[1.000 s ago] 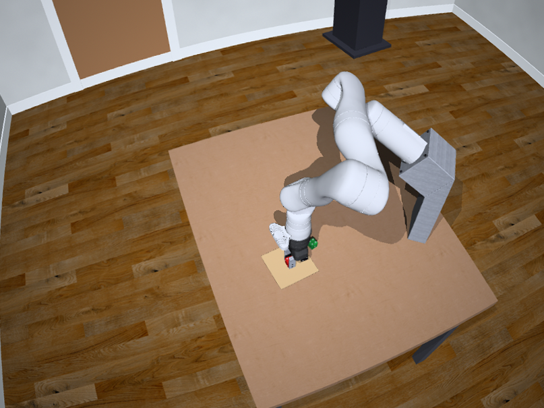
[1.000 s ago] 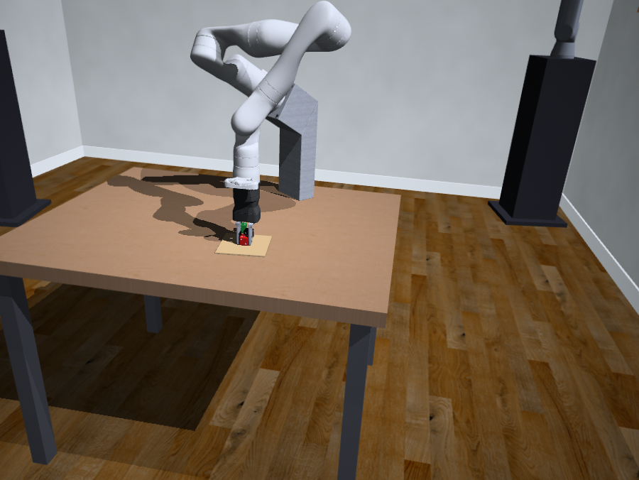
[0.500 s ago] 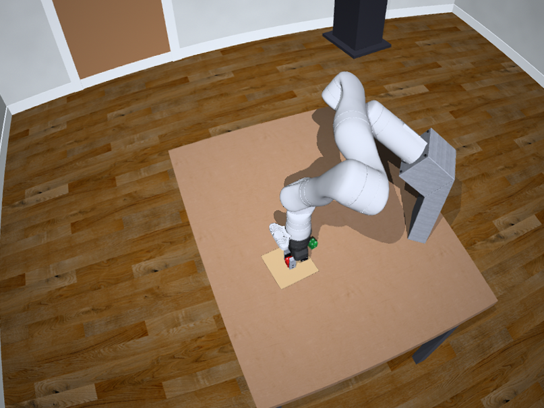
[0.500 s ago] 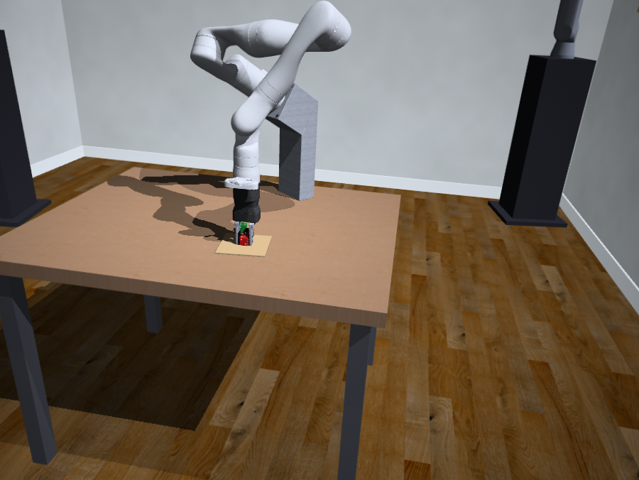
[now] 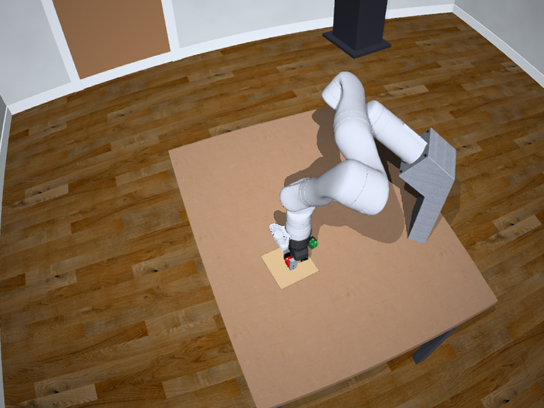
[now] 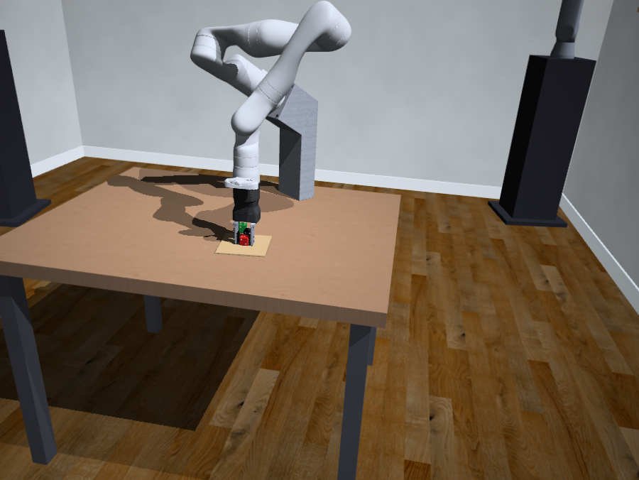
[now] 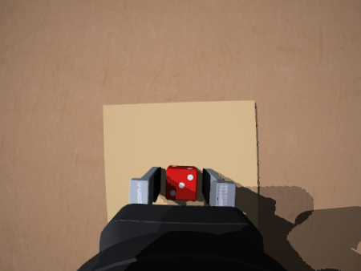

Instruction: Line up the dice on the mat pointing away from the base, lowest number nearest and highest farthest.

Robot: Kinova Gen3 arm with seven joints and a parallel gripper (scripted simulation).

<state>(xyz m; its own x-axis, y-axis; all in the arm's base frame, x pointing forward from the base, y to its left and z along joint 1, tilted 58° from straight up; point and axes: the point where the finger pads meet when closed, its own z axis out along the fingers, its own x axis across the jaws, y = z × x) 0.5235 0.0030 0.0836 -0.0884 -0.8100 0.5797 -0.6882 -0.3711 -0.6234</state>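
Right now the red die is 1 cm below my hand. From my hand the other things lie so: green die 10 cm behind, 2 cm to the right, 1 cm below; then tan mat 2 cm below; then black die 5 cm behind, 1 cm to the left, 1 cm below.
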